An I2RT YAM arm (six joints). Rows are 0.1 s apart.
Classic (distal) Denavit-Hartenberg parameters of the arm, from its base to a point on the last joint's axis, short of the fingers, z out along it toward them. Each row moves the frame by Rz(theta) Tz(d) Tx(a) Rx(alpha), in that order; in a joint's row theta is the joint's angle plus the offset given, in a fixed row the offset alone. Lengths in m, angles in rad.
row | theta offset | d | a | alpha
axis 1 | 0 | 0.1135 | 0.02 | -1.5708
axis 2 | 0 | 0 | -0.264 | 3.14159
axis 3 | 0.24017 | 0 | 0.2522 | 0
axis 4 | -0.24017 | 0 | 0.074 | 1.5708
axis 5 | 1.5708 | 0 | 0 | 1.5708
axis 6 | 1.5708 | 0.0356 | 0 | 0
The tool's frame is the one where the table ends.
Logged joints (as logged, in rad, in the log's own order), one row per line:
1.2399 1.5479 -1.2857 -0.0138 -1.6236 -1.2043
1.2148 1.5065 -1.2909 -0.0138 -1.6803 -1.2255
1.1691 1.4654 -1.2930 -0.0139 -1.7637 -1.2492
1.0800 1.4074 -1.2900 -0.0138 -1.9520 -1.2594
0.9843 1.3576 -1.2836 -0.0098 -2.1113 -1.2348
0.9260 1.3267 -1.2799 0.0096 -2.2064 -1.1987
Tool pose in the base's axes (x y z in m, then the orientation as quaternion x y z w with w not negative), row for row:
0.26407 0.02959 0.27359 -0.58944 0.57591 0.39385 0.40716
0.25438 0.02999 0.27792 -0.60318 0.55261 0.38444 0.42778
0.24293 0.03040 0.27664 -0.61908 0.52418 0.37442 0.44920
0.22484 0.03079 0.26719 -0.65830 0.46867 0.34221 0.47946
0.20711 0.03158 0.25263 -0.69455 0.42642 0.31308 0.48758
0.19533 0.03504 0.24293 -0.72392 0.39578 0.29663 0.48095
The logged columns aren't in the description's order. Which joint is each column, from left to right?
Columns, left to right: axis 3, axis 2, axis 4, axis 1, axis 6, axis 5.
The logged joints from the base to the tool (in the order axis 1, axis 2, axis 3, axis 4, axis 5, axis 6), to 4 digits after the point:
-0.0138 1.5479 1.2399 -1.2857 -1.2043 -1.6236
-0.0138 1.5065 1.2148 -1.2909 -1.2255 -1.6803
-0.0139 1.4654 1.1691 -1.2930 -1.2492 -1.7637
-0.0138 1.4074 1.0800 -1.2900 -1.2594 -1.9520
-0.0098 1.3576 0.9843 -1.2836 -1.2348 -2.1113
0.0096 1.3267 0.9260 -1.2799 -1.1987 -2.2064

